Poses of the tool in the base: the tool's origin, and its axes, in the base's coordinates. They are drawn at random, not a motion.
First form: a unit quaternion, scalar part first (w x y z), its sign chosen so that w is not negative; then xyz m.
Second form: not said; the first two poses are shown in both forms.
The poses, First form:
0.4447 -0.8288 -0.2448 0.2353 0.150 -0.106 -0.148
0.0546 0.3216 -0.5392 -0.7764 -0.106 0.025 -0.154
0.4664 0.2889 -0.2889 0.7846 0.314 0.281 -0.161
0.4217 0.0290 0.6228 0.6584 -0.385 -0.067 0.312
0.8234 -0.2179 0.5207 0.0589 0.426 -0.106 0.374
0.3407 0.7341 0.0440 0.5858 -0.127 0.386 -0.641
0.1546 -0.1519 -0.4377 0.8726 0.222 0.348 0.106
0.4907 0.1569 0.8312 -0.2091 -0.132 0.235 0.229
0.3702 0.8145 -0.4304 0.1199 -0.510 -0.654 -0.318
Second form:
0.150 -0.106 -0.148 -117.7 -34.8 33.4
-0.106 0.025 -0.154 56.0 -93.8 -135.1
0.314 0.281 -0.161 40.6 -40.6 110.3
-0.385 -0.067 0.312 4.2 89.4 94.5
0.426 -0.106 0.374 -26.6 63.4 7.2
-0.127 0.386 -0.641 109.4 6.6 87.3
0.222 0.348 0.106 -24.9 -71.9 143.3
-0.132 0.235 0.229 21.8 115.6 -29.1
-0.510 -0.654 -0.318 119.7 -63.3 17.6

